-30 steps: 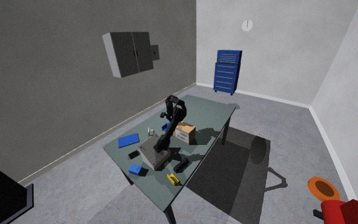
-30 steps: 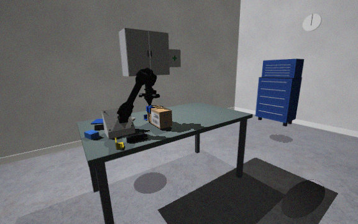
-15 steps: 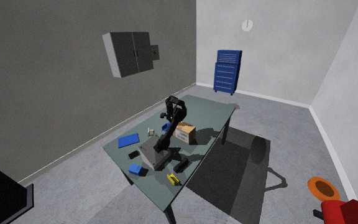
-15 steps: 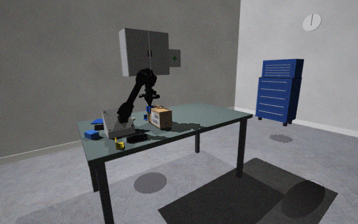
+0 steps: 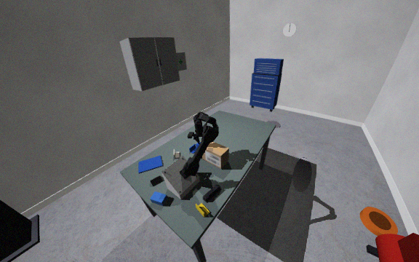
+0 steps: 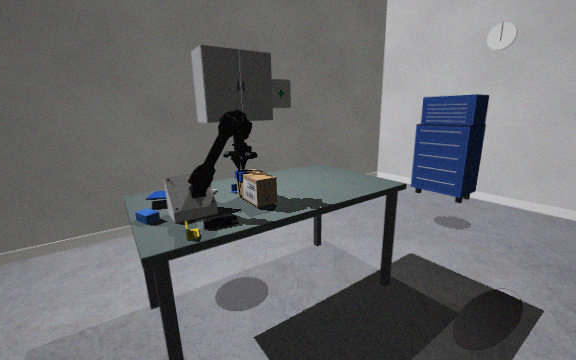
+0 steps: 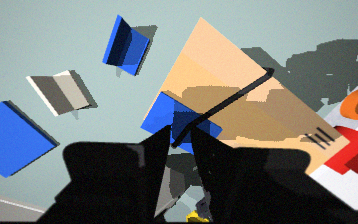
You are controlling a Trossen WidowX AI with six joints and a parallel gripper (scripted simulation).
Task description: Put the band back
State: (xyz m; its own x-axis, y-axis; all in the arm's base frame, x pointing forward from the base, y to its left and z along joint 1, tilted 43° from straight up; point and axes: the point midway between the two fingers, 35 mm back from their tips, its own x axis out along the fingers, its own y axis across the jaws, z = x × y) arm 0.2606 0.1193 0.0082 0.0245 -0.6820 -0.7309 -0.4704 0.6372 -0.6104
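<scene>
The carton lies 40 mm ahead of my hand, 80 mm to the right of it and 110 mm below it. The rest, counted from my hand: flat blue pad: 330 mm behind, 320 mm to the left, 190 mm below; small white item: 280 mm behind, 120 mm to the left, 180 mm below.
</scene>
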